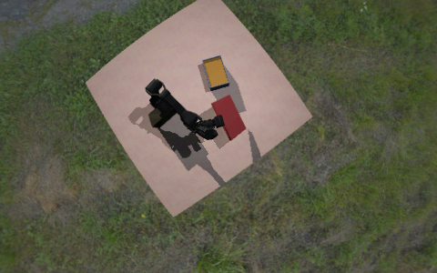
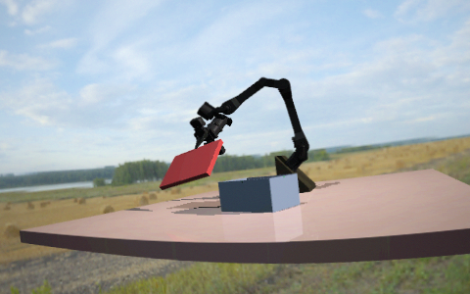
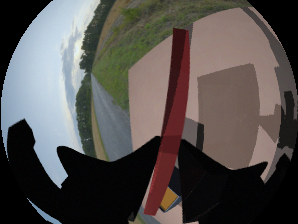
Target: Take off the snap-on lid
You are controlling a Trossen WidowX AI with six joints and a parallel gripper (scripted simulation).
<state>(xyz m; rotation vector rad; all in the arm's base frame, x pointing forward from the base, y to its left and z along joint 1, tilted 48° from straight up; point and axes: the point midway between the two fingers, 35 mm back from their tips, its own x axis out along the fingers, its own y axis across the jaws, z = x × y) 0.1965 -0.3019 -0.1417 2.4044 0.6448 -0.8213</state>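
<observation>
My gripper tip is 60 mm short of the lid, 50 mm above it and 10 mm to the left of it. The rest, counted from my gripper tip: storage box (290 mm to the left, 200 mm ahead, 170 mm below).
</observation>
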